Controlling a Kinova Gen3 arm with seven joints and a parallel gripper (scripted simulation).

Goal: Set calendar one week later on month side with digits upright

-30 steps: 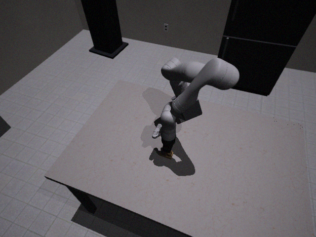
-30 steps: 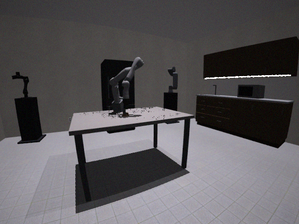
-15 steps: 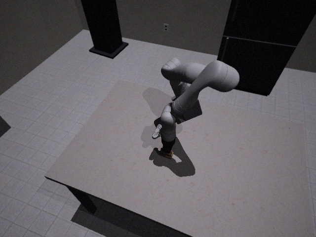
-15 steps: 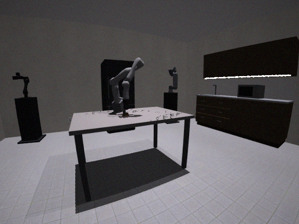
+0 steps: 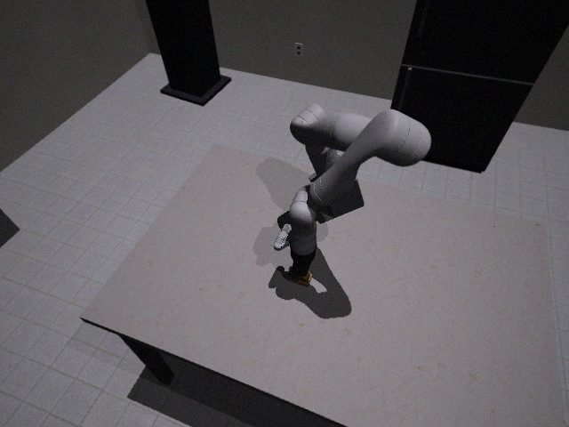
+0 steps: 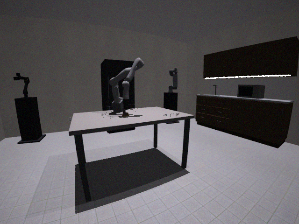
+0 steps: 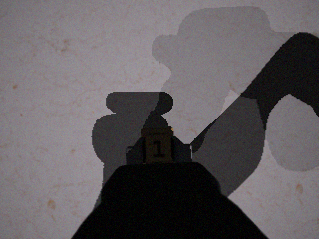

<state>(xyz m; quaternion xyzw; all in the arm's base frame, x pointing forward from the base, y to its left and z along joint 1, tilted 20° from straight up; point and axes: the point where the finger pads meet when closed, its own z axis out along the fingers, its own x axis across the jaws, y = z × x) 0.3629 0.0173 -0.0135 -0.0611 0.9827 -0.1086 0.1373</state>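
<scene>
Right now the wooden cube is 10 mm below my hand. Round my hand: wooden tray (30 mm below, 20 mm to the left).
</scene>
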